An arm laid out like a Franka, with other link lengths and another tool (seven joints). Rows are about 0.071 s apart.
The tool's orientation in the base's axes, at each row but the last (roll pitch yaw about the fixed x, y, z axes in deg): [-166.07, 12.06, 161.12]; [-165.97, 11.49, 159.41]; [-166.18, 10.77, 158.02]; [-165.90, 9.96, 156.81]
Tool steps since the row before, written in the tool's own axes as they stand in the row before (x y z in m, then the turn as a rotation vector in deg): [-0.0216, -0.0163, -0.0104, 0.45, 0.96, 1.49]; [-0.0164, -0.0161, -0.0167, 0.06, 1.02, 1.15]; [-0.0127, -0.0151, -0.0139, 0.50, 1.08, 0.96]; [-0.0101, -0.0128, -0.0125, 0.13, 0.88, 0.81]
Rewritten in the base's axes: [0.0129, -0.0185, 0.0182, 0.10, 0.57, -1.73]; [0.0072, -0.0151, 0.0230, 0.45, 0.59, -1.35]; [0.0044, -0.0140, 0.0192, 0.06, 0.86, -1.26]; [0.0030, -0.0115, 0.0168, 0.30, 0.59, -1.01]
